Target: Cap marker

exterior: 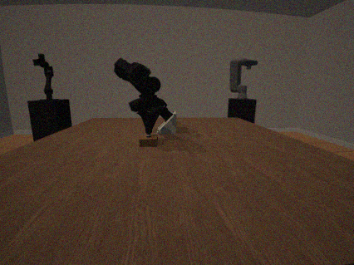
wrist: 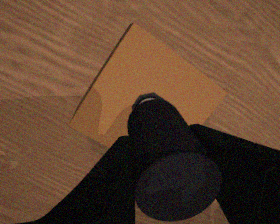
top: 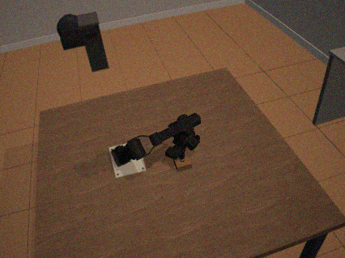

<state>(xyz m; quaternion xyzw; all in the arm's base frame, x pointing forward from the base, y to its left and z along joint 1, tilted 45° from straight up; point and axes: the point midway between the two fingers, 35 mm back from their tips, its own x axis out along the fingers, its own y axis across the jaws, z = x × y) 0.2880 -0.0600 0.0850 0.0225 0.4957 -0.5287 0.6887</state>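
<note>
The dark marker lies right at my gripper tip. From my gripper tip the other things lie so: dark round cap: 10 mm above; then wooden holder block: 50 mm below.
</note>
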